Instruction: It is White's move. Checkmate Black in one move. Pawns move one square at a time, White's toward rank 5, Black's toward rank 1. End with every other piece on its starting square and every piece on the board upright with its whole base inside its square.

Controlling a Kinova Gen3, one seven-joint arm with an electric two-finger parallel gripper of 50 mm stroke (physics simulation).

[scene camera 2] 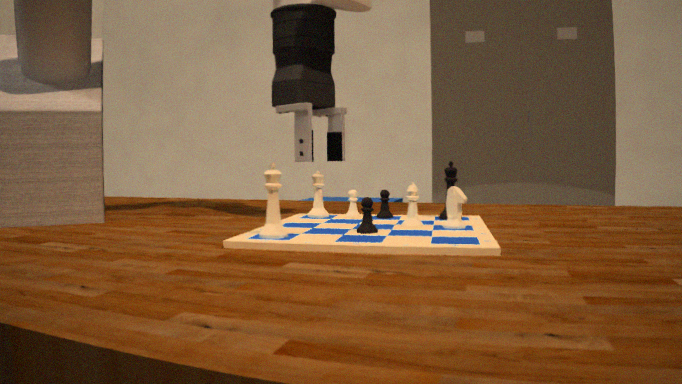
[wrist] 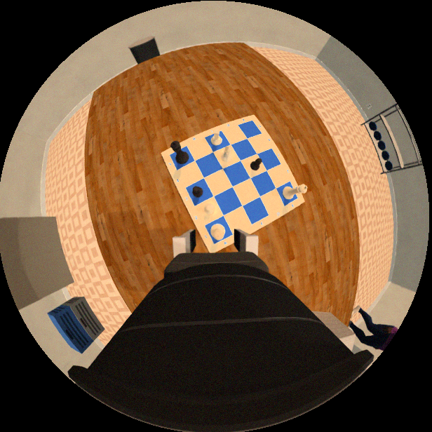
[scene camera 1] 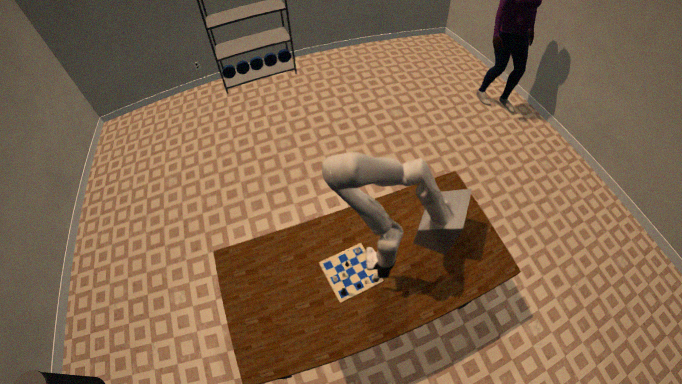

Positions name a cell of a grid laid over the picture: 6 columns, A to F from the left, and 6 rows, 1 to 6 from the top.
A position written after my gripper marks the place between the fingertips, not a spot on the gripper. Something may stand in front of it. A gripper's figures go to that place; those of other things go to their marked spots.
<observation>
My gripper (scene camera 2: C3) is 0.57 m from the lens. A white king (scene camera 2: C4): 0.41 m from the lens. A chessboard (scene camera 2: C4) is 0.43 m from the lens.
</observation>
